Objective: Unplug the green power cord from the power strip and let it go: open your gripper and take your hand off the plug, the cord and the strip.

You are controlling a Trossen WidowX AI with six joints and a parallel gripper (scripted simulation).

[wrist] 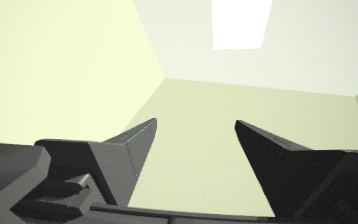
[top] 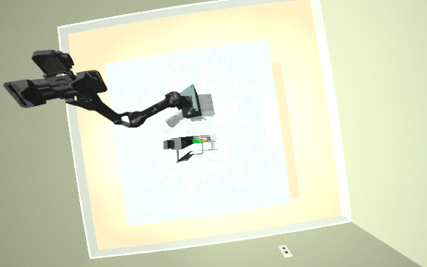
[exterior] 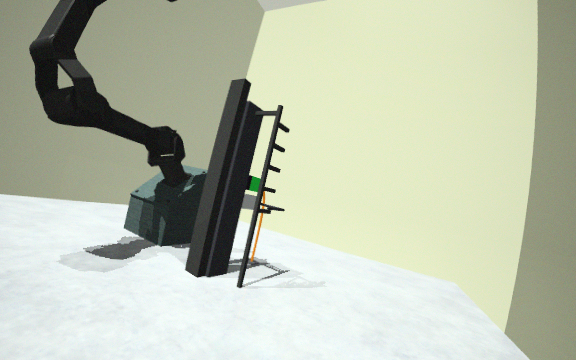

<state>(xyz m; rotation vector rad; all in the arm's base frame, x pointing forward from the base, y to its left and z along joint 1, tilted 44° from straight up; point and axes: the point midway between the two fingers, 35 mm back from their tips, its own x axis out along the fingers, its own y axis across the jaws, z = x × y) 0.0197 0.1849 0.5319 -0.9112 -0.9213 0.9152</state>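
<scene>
The green plug is 49 cm below my gripper tip, 23 cm to the left of it and 16 cm ahead of it.
</scene>
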